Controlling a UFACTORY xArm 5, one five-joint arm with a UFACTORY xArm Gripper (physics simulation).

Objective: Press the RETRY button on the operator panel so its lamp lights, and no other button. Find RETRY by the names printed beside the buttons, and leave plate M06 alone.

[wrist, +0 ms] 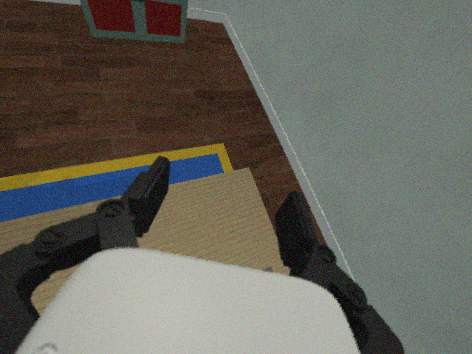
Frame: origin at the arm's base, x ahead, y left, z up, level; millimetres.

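Where they show: gripper, fingertip midpoint: [228,189].
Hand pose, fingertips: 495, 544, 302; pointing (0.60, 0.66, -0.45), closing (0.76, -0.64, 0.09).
Note:
After its pixels a point has its place, as x, y, z.
My gripper [228,189] {495, 544, 302} is open, with its two black fingers wide apart and nothing between them. It hangs above the corner part of a light wooden table top [215,210] {587, 567, -63}. The white gripper housing covers the lower middle of the view and hides part of the table. The operator panel, the RETRY button, its lamp and plate M06 do not show in the wrist view.
A blue mat with a yellow border [100,166] lies on the dark wood floor [150,95] beyond the table. A grey-green frame with red panels [140,22] stands at the top. A pale wall [380,125] with a white skirting board rises at the right.

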